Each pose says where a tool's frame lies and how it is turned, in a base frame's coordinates. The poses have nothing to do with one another.
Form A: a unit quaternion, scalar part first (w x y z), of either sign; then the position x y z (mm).
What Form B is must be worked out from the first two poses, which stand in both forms.
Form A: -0.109 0.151 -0.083 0.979 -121 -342 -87
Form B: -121 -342 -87 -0.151 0.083 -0.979 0.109
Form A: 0.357 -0.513 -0.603 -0.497 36 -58 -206
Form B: 36 -58 -206 -0.513 -0.603 -0.497 0.357
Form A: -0.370 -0.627 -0.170 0.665 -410 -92 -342
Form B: -410 -92 -342 0.627 0.170 -0.665 0.370
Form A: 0.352 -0.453 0.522 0.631 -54 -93 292
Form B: -54 -93 292 -0.453 0.522 0.631 0.352
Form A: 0.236 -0.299 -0.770 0.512 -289 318 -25
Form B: -289 318 -25 -0.299 -0.770 0.512 0.236
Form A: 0.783 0.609 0.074 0.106 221 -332 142
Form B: 221 -332 142 0.609 0.074 0.106 0.783
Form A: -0.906 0.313 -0.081 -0.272 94 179 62
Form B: 94 179 62 -0.313 0.081 0.272 0.906
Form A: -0.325 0.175 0.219 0.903 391 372 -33
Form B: 391 372 -33 -0.175 -0.219 -0.903 0.325
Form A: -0.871 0.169 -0.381 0.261 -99 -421 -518
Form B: -99 -421 -518 -0.169 0.381 -0.261 0.871
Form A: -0.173 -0.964 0.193 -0.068 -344 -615 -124
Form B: -344 -615 -124 0.964 -0.193 0.068 0.173
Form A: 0.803 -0.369 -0.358 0.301 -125 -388 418
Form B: -125 -388 418 -0.369 -0.358 0.301 0.803
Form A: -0.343 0.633 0.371 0.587 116 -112 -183
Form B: 116 -112 -183 -0.633 -0.371 -0.587 0.343
